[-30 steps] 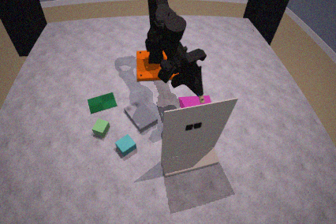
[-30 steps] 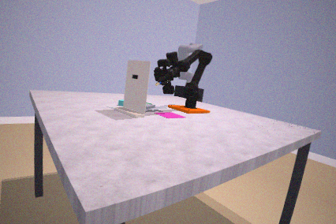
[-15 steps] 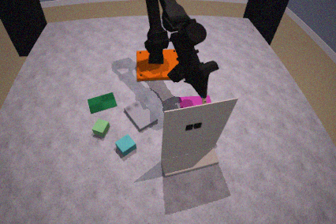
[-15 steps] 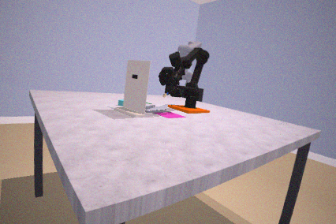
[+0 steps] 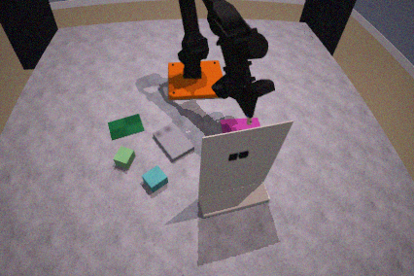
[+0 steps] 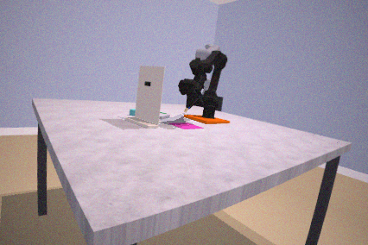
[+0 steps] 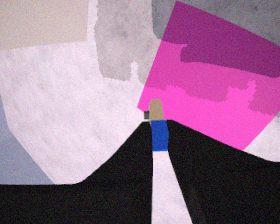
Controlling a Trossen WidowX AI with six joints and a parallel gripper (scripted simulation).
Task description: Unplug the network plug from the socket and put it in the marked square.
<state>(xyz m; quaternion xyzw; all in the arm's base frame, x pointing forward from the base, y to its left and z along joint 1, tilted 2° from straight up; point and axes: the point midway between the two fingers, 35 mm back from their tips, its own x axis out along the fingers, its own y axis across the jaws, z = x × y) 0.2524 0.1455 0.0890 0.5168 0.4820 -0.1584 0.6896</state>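
Right now my gripper tip is 80 mm above the magenta square and 10 mm past it. From my gripper tip the other things lie so: grey flat patch: 210 mm to the right, 80 mm below, 30 mm ahead; network plug: right at my gripper tip; white upright panel: 180 mm ahead, 60 mm to the right, 30 mm above.
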